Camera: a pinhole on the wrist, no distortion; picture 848 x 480 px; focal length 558.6 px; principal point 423.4 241.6 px. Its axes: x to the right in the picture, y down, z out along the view. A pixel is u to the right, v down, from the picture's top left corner.
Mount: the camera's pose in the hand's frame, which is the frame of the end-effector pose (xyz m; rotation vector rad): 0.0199 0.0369 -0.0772 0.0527 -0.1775 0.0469
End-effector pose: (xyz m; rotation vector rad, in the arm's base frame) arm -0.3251 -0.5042 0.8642 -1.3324 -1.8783 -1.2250
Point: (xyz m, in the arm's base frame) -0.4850 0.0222 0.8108
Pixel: 770.8 95.9
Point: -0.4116 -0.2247 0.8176
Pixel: 689.6 79.8
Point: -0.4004 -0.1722 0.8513
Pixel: 758.0 134.5
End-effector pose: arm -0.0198 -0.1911 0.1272 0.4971 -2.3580 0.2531
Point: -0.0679 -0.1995 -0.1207
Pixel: 246.3 256.2
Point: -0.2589 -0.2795 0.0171
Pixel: 693.4 239.7
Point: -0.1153 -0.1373 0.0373
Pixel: 436.8 443.3
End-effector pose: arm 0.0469 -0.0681 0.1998 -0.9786 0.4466 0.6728
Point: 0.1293 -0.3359 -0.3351
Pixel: behind the camera
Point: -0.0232 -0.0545 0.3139
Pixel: 49.3 114.6
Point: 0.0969 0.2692 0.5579
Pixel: 415.2 116.7
